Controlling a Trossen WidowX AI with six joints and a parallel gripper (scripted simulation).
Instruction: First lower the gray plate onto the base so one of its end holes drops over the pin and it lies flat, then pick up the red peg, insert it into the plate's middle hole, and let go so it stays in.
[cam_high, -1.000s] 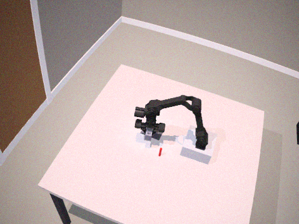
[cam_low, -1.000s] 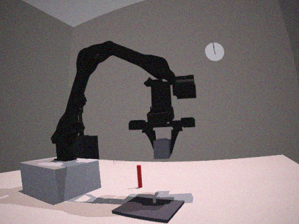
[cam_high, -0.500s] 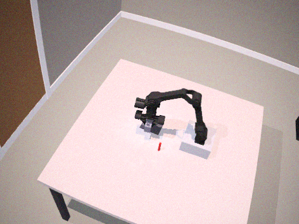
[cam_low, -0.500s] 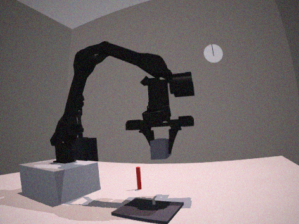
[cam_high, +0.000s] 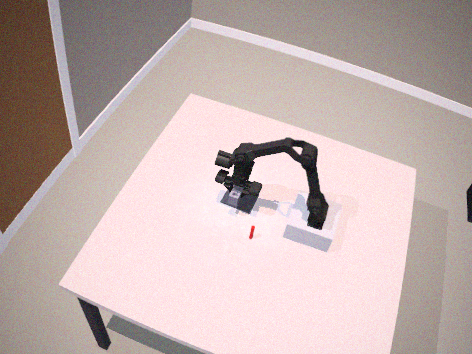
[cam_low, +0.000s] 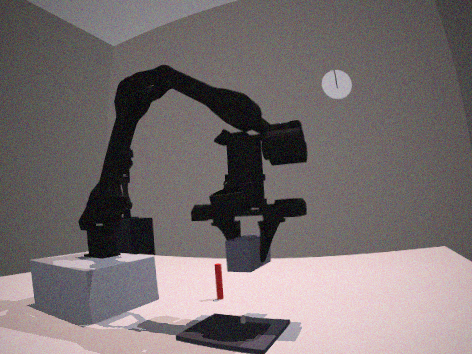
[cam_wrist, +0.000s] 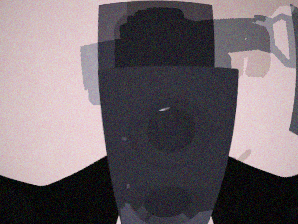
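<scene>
My gripper tip is now 10 cm above the dark flat base and 6 cm to the left of it. Round my gripper tip: red peg: 11 cm to the left, 11 cm behind, 7 cm below; gray plate: 3 cm above.
</scene>
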